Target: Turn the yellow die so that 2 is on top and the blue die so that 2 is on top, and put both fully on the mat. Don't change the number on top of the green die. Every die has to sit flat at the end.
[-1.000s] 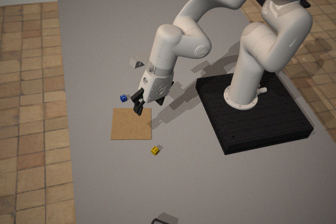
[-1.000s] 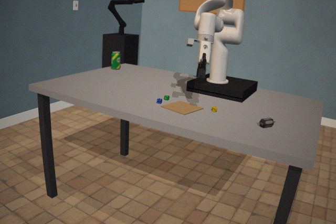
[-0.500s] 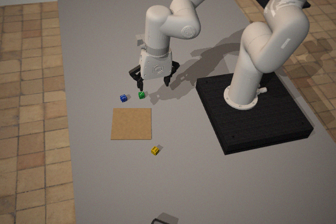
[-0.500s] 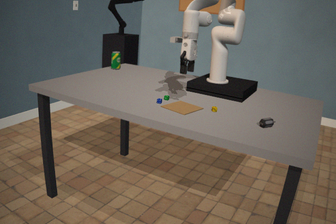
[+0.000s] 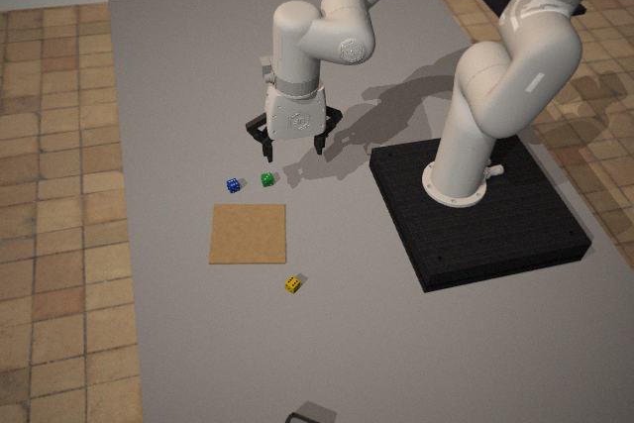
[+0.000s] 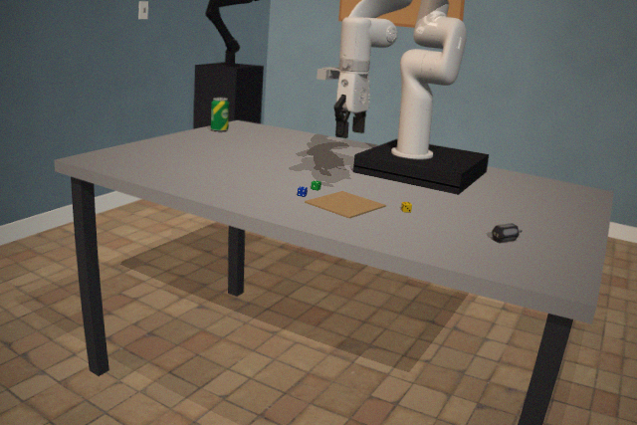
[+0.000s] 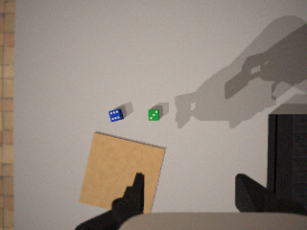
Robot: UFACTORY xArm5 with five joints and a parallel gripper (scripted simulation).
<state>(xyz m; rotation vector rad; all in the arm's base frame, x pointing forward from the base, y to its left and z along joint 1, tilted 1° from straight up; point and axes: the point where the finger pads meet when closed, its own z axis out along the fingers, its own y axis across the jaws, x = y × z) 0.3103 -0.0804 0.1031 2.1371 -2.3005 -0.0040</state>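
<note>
The yellow die lies 180 mm to the left of my hand, 150 mm below it and 60 mm ahead of it. From my hand the other things lie so: blue die (150 mm below, 100 mm ahead, 70 mm to the right); green die (150 mm below, 70 mm to the right, 30 mm ahead); mat (160 mm below, 100 mm ahead, 40 mm to the left).
</note>
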